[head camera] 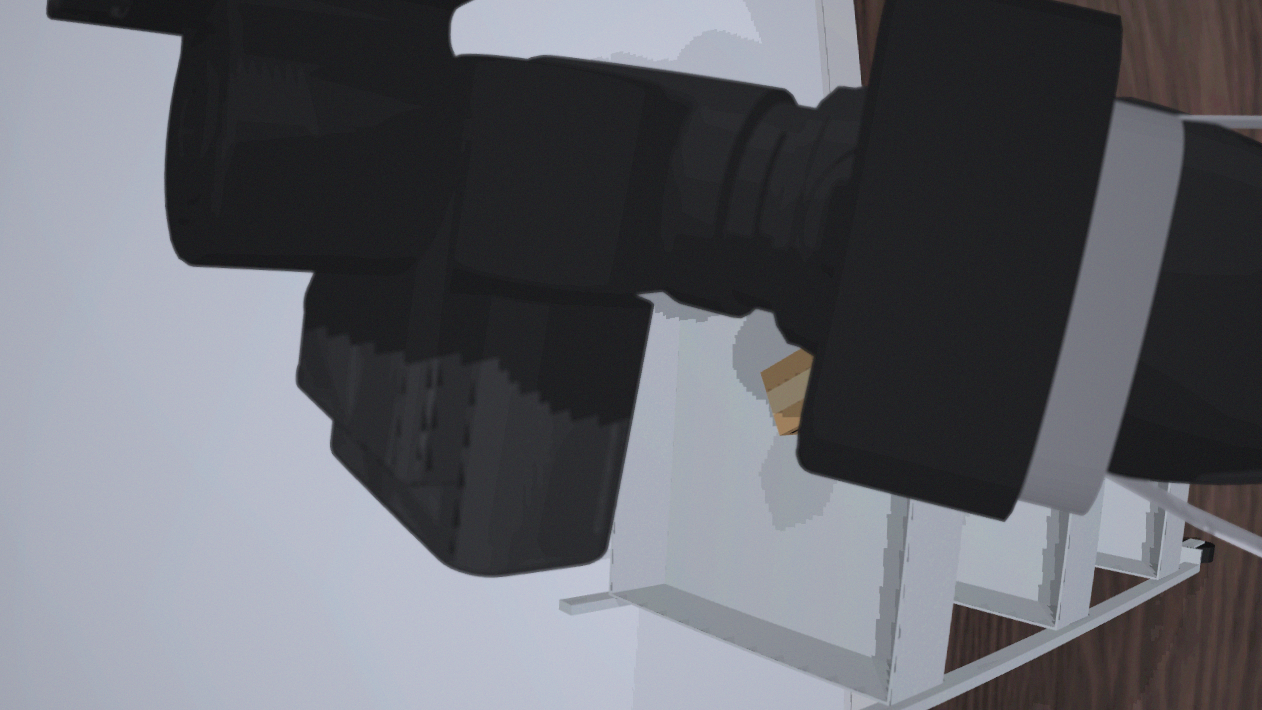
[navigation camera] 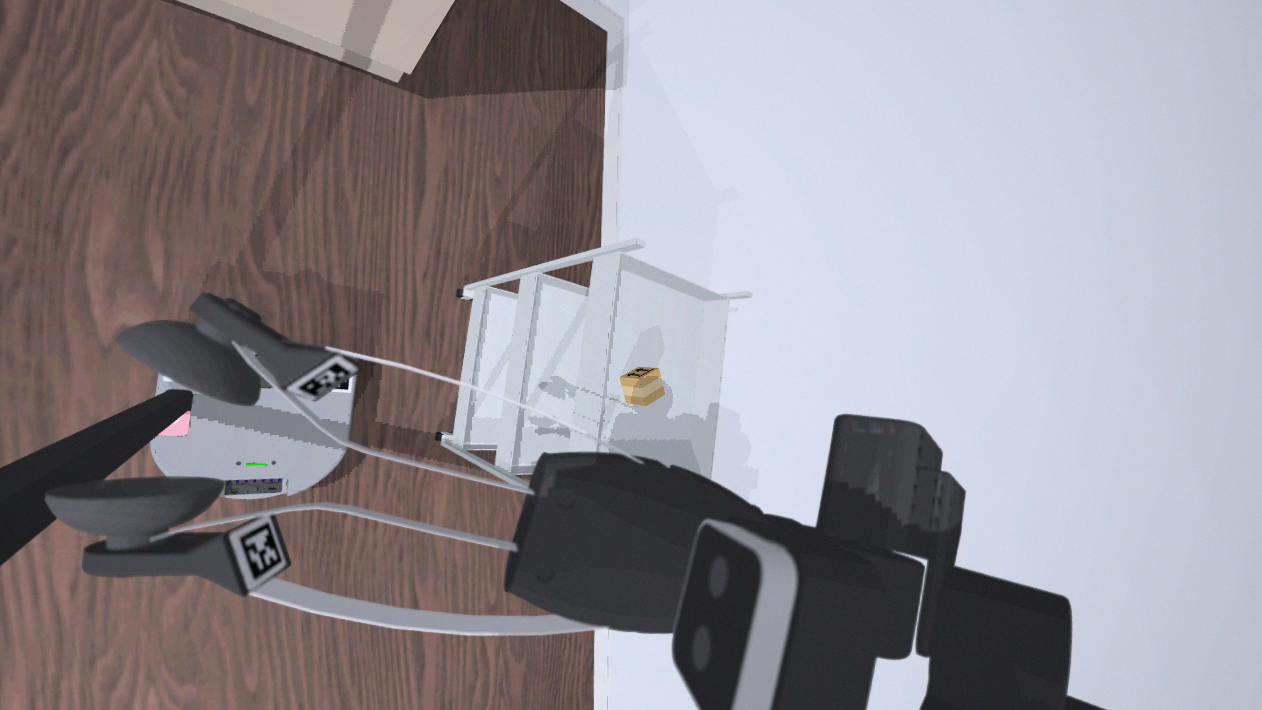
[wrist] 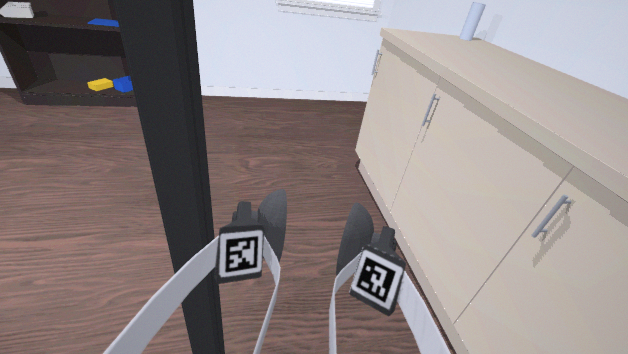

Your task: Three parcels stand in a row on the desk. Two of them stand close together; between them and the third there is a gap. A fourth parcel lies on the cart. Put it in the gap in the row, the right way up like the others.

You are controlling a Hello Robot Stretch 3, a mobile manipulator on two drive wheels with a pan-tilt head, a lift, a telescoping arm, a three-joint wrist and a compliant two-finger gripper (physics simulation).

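Places are measured from the robot's base along level axes (x ahead, y left, z up), in centimetres.
Pixels of known places: gripper, between the fingertips: [navigation camera: 101,409] [wrist: 315,220]; robot's base, origin of its link: [navigation camera: 267,368].
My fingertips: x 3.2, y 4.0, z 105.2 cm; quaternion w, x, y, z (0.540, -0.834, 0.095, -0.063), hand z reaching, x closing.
Ahead of a thing's pixels: the offset from my fingertips to its top centre. "pt": to the spot under its first point.
The fourth parcel {dz -33.5, dx +2.2, dy -59.5 cm} [head camera: 783,393] [navigation camera: 642,388], an orange-brown box with a paler band, lies on the top tray of the white cart {pt dz -34.8, dx +17.1, dy -46.8 cm} [head camera: 921,609] [navigation camera: 603,295]. Dark marks show on one of its faces in the navigation view; the wrist hides part of it in the head view. My gripper [navigation camera: 161,432] [wrist: 315,220] is open, with no object between its fingers. It is apart from the parcel, over the floor near my base in the navigation view. Its fingertips do not show in the head view. The three parcels in a row and the desk do not show in these views.
A beige cabinet [wrist: 465,165] with handles stands to the right in the wrist view, a grey cylinder {dz +2.8, dx +101.4, dy +153.5 cm} [wrist: 472,21] on top. My dark mast [wrist: 172,150] is at left. Behind it stands a dark shelf [wrist: 75,47]. My base [navigation camera: 300,452] shows below the fingers.
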